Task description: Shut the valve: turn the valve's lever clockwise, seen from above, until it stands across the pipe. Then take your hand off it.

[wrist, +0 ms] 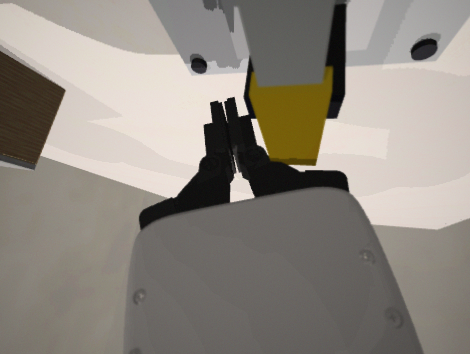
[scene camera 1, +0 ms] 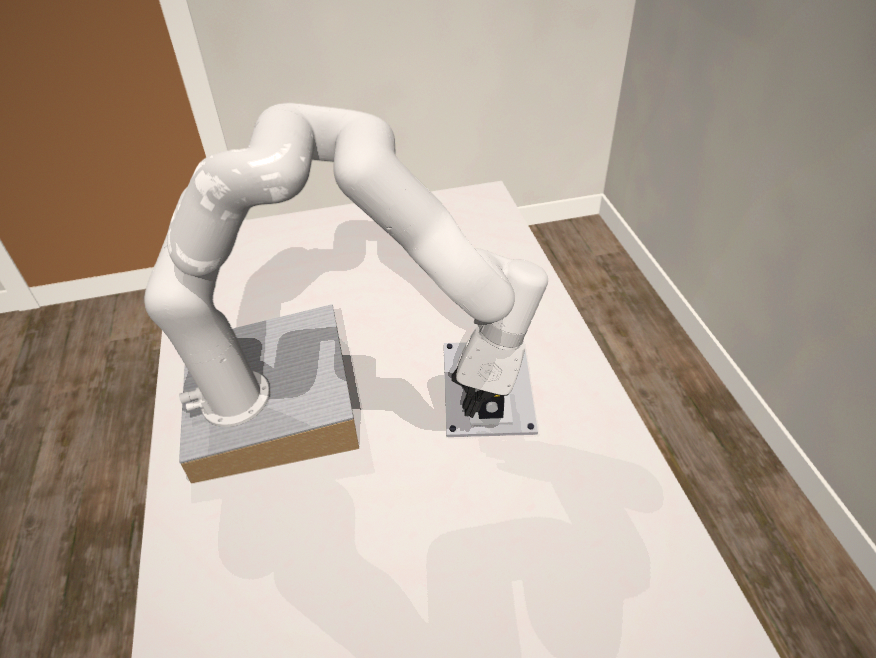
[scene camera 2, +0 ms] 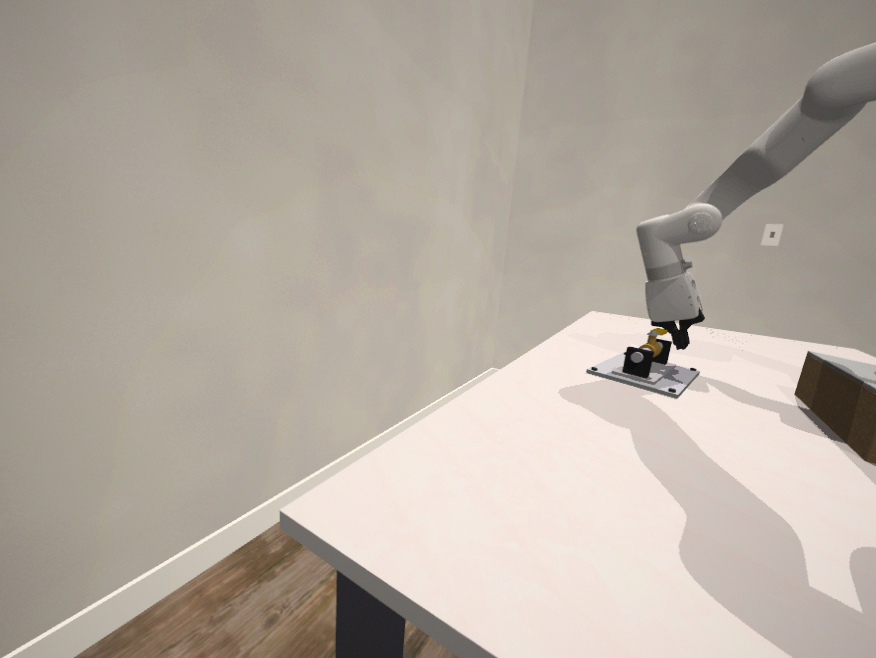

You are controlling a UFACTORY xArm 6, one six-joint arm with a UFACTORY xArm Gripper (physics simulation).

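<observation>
The valve's lever [scene camera 2: 658,330] [wrist: 290,50] is a grey bar with a yellow end; the gripper's body hides most of it in scene camera 1. In the wrist view it looks nearly lined up with the black end block beneath it. The brass valve body [scene camera 2: 650,349] sits between black end blocks [scene camera 1: 491,407] [scene camera 2: 638,361] on a grey plate [scene camera 1: 524,396] [scene camera 2: 604,367] [wrist: 175,25]. My gripper [scene camera 1: 468,412] [scene camera 2: 681,345] [wrist: 226,115] is shut and empty, low beside the valve, on the arm's base side. Its fingers are close to the yellow end; contact is unclear.
The arm's base stands on a wood-sided block [scene camera 1: 283,454] [scene camera 2: 835,403] [wrist: 25,110] with a grey top. Dark bolts [scene camera 1: 530,426] [wrist: 424,49] mark the plate's corners. The pale table [scene camera 1: 396,566] [scene camera 2: 495,481] carries the plate and the block. Walls stand beyond the table.
</observation>
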